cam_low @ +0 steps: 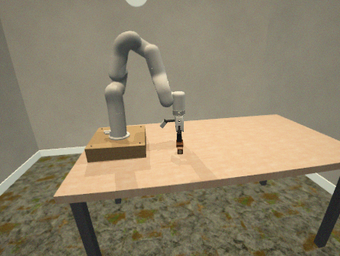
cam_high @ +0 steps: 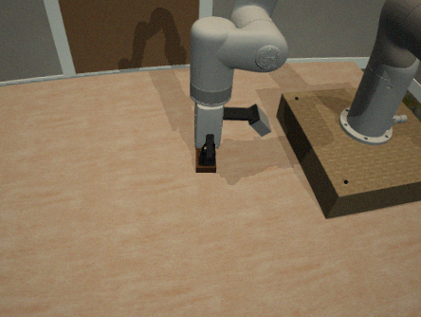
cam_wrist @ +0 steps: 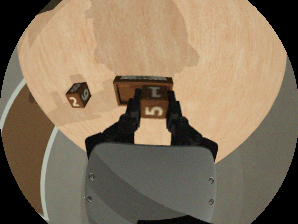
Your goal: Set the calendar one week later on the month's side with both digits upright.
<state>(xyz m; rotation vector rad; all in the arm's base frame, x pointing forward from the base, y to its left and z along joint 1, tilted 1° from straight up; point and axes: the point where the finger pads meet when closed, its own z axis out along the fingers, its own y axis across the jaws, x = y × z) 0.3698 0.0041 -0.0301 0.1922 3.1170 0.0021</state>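
Now: hand 30 mm above the brown tray and 20 mm to the left of it. The rest, counted from my hand: cube (120 mm to the right, 30 mm below, 10 mm behind).
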